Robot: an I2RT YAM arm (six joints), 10 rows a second.
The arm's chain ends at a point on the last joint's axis. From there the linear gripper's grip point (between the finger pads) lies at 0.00 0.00 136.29 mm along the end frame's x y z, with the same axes.
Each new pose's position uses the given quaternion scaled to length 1; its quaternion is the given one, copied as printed.
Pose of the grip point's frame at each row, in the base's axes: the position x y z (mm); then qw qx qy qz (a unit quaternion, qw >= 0):
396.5 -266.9 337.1 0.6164 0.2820 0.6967 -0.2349
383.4 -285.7 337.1 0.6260 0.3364 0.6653 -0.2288
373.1 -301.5 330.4 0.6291 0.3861 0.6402 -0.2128
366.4 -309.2 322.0 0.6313 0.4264 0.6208 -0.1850
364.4 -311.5 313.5 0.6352 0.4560 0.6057 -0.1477
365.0 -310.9 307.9 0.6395 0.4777 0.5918 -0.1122
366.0 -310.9 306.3 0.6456 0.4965 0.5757 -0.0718
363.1 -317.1 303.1 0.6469 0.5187 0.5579 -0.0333
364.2 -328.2 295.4 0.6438 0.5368 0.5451 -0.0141
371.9 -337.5 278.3 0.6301 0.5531 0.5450 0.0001
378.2 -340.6 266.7 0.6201 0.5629 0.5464 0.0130
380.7 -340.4 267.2 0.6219 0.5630 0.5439 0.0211
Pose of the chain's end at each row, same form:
297.5 -174.9 354.8 0.6164 0.2820 0.6967 -0.2349
290.9 -186.8 352.3 0.6260 0.3364 0.6653 -0.2288
285.7 -198.2 346.5 0.6291 0.3861 0.6402 -0.2128
281.1 -204.5 340.3 0.6313 0.4264 0.6208 -0.1850
277.9 -208.2 333.9 0.6352 0.4560 0.6057 -0.1477
276.4 -209.5 329.3 0.6395 0.4777 0.5918 -0.1122
274.4 -212.2 327.6 0.6456 0.4965 0.5757 -0.0718
269.4 -220.6 325.0 0.6469 0.5187 0.5579 -0.0333
270.6 -231.9 318.7 0.6438 0.5368 0.5451 -0.0141
278.3 -242.5 306.4 0.6301 0.5531 0.5450 0.0001
283.9 -247.4 298.1 0.6201 0.5629 0.5464 0.0130
285.3 -248.1 297.9 0.6219 0.5630 0.5439 0.0211

